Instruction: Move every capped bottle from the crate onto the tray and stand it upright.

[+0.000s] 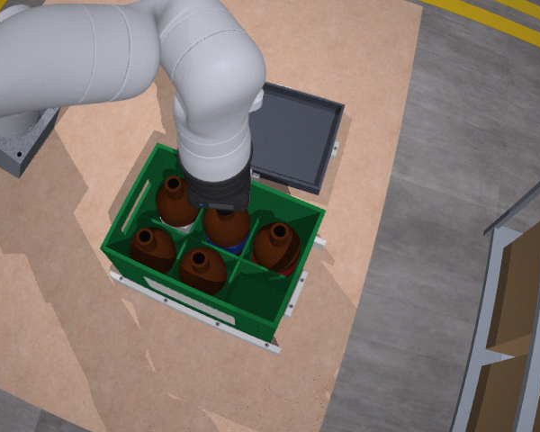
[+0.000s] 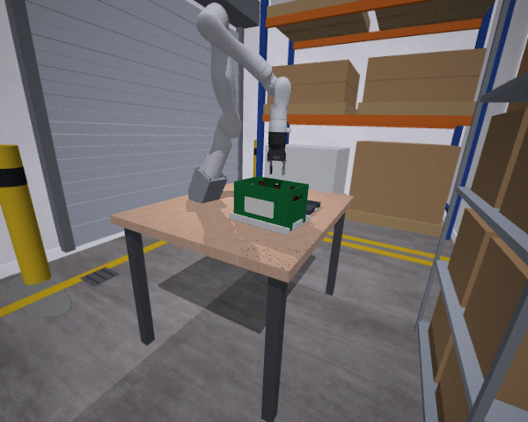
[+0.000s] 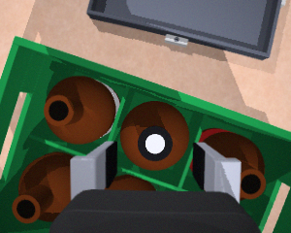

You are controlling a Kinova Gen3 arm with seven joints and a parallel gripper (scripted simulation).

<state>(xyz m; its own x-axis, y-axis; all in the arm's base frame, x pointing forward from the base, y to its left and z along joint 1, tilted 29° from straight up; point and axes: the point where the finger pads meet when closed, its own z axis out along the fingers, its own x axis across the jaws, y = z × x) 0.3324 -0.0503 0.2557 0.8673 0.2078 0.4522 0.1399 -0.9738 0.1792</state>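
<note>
The capped bottle is 140 mm below my hand. Round my hand: dark grey tray 20 mm ahead, 230 mm to the left, 210 mm below; then green crate 10 mm behind, 40 mm to the right, 140 mm below.
</note>
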